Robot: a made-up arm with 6 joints. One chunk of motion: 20 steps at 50 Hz.
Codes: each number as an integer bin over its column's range. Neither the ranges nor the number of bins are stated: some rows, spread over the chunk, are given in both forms.
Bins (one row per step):
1: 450 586 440 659 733 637
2: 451 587 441 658 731 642
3: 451 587 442 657 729 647
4: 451 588 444 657 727 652
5: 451 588 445 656 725 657
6: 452 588 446 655 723 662
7: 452 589 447 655 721 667
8: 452 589 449 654 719 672
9: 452 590 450 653 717 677
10: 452 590 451 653 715 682
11: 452 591 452 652 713 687
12: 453 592 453 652 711 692
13: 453 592 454 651 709 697
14: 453 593 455 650 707 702
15: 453 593 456 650 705 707
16: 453 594 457 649 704 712
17: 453 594 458 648 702 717
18: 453 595 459 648 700 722
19: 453 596 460 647 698 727
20: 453 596 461 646 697 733
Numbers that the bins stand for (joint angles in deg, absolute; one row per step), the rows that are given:
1: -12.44 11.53 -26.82 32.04 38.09 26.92
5: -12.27 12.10 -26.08 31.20 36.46 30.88
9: -12.09 12.67 -25.35 30.36 34.83 34.83
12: -11.91 13.24 -24.90 30.08 33.61 37.80
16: -11.91 13.81 -24.31 29.24 32.18 41.76
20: -11.91 14.38 -23.73 28.40 30.76 45.91
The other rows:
2: -12.27 11.81 -26.67 31.76 37.68 27.91
3: -12.27 11.81 -26.53 31.48 37.27 28.90
4: -12.27 12.10 -26.23 31.48 36.87 29.89
6: -12.09 12.10 -25.94 30.92 36.05 31.87
7: -12.09 12.38 -25.79 30.92 35.65 32.85
8: -12.09 12.38 -25.49 30.64 35.24 33.84
10: -12.09 12.67 -25.20 30.36 34.42 35.82
11: -12.09 12.95 -25.05 30.08 34.02 36.81
13: -11.91 13.24 -24.76 29.80 33.20 38.79
14: -11.91 13.53 -24.61 29.52 32.79 39.78
15: -11.91 13.53 -24.46 29.52 32.39 40.77
17: -11.91 13.81 -24.17 28.96 31.78 42.75
18: -11.91 14.10 -24.02 28.96 31.37 43.74
19: -11.91 14.38 -23.87 28.68 30.96 44.73

